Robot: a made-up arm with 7 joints.
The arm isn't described. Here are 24 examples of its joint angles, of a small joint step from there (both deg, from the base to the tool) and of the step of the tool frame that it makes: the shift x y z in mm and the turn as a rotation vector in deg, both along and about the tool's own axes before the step.
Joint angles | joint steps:
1: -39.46 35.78 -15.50 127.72 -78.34 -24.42 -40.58 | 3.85 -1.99 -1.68 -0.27 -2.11 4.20 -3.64
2: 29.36 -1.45 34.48 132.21 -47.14 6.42 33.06 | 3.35 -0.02 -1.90 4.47 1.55 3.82 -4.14
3: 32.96 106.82 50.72 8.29 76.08 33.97 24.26 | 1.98 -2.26 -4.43 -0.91 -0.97 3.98 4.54
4: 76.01 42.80 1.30 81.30 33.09 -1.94 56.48 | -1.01 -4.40 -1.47 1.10 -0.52 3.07 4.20
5: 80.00 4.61 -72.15 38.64 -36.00 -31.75 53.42 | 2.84 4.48 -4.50 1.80 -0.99 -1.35 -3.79
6: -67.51 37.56 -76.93 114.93 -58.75 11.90 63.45 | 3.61 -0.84 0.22 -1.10 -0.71 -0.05 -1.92
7: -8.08 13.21 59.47 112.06 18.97 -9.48 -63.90 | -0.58 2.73 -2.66 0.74 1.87 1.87 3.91
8: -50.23 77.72 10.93 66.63 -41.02 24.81 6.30 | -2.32 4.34 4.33 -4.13 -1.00 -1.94 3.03
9: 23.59 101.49 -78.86 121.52 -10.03 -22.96 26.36 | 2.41 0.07 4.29 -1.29 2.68 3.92 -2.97
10: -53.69 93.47 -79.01 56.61 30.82 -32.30 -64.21 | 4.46 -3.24 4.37 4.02 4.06 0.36 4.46
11: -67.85 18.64 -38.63 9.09 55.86 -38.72 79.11 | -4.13 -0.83 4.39 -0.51 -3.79 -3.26 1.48
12: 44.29 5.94 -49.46 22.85 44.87 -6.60 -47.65 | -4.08 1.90 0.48 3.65 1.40 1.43 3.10
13: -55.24 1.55 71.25 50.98 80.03 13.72 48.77 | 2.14 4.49 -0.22 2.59 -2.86 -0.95 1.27
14: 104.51 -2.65 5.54 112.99 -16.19 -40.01 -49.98 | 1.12 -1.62 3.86 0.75 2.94 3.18 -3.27
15: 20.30 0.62 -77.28 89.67 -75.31 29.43 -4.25 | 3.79 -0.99 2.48 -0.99 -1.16 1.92 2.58
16: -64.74 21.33 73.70 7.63 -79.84 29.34 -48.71 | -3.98 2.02 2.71 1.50 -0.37 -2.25 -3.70
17: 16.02 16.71 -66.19 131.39 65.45 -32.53 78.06 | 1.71 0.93 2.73 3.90 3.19 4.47 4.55
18: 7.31 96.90 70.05 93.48 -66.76 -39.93 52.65 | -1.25 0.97 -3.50 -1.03 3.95 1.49 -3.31
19: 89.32 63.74 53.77 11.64 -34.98 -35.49 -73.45 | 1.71 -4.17 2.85 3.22 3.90 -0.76 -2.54
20: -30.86 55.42 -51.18 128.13 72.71 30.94 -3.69 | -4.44 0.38 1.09 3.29 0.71 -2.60 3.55
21: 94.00 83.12 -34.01 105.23 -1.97 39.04 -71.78 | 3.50 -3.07 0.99 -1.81 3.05 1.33 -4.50
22: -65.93 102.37 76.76 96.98 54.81 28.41 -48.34 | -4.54 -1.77 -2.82 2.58 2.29 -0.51 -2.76
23: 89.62 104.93 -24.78 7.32 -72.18 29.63 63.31 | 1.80 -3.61 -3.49 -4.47 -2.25 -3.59 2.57
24: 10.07 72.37 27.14 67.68 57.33 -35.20 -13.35 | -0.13 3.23 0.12 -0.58 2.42 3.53 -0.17
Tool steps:
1: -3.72 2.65 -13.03 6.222 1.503 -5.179
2: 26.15 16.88 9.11 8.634 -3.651 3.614
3: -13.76 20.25 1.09 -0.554 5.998 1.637
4: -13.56 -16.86 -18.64 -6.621 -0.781 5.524
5: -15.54 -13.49 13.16 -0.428 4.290 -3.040
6: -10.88 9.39 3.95 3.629 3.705 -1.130
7: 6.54 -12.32 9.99 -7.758 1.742 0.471
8: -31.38 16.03 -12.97 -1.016 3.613 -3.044
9: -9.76 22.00 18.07 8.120 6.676 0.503
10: 43.14 -24.43 -22.87 2.315 1.594 11.586
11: -24.10 -20.83 11.08 -0.813 1.013 0.446
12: -19.56 5.82 5.68 -3.728 3.634 -0.559
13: 6.89 -26.46 -42.48 -7.971 1.788 -4.212
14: 0.73 8.70 -15.37 8.654 1.340 -2.315
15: -16.55 10.22 -16.50 1.005 3.992 -3.400
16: -28.24 3.52 -26.05 6.408 2.244 -0.048
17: 16.05 5.90 -15.20 -7.372 -0.835 2.197
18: 15.33 6.41 -17.36 4.210 -5.169 0.616
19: 6.19 -7.16 19.61 6.488 7.224 4.097
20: -7.68 -13.69 2.05 -6.754 -2.075 2.461
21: 3.07 0.72 -18.72 5.598 6.361 0.724
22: -28.60 -24.51 16.78 -3.687 4.410 -2.398
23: 20.37 -20.85 -13.35 -4.483 2.068 -7.698
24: 10.88 -0.51 -13.00 -0.101 2.049 -0.612
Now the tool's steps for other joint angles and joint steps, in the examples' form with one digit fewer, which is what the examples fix.
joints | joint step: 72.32 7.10 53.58 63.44 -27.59 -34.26 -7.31 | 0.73 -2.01 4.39 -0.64 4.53 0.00 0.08
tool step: -10.4 5.2 11.5 6.20 3.76 5.08
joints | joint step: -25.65 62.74 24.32 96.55 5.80 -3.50 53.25 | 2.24 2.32 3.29 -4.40 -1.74 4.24 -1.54
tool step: -9.8 23.2 24.7 6.80 6.93 2.59
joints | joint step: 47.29 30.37 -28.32 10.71 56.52 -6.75 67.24 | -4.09 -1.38 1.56 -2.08 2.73 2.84 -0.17
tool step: -37.1 -2.0 15.0 2.76 0.68 8.11
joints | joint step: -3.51 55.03 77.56 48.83 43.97 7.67 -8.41 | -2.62 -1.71 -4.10 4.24 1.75 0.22 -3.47
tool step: -8.8 -16.5 7.3 -0.59 0.95 -3.80
